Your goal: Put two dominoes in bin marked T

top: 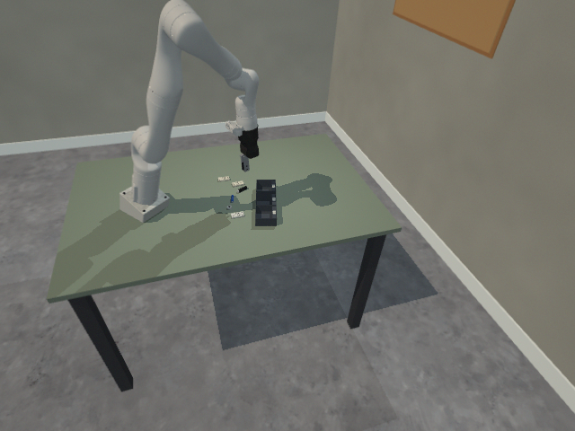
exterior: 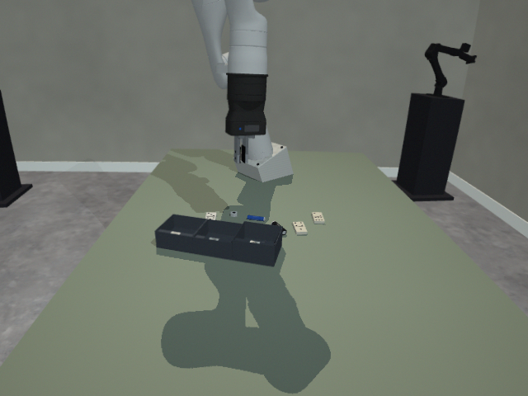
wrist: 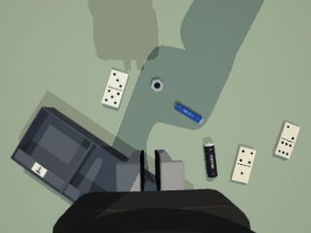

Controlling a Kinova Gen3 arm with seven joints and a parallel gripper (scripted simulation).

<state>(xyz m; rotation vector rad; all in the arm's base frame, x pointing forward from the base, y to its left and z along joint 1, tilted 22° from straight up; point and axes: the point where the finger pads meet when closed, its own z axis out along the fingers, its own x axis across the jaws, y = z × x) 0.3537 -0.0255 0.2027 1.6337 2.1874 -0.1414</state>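
Now: hand 160 mm above the dark three-part bin, 70 mm short of it and 50 mm to the left of it. Also, from my hand: blue cylinder: 180 mm below, 50 mm behind, 40 mm to the left; small grey nut: 180 mm below, 80 mm behind, 10 mm to the right; black cylinder: 170 mm below, 90 mm to the left, 10 mm ahead.
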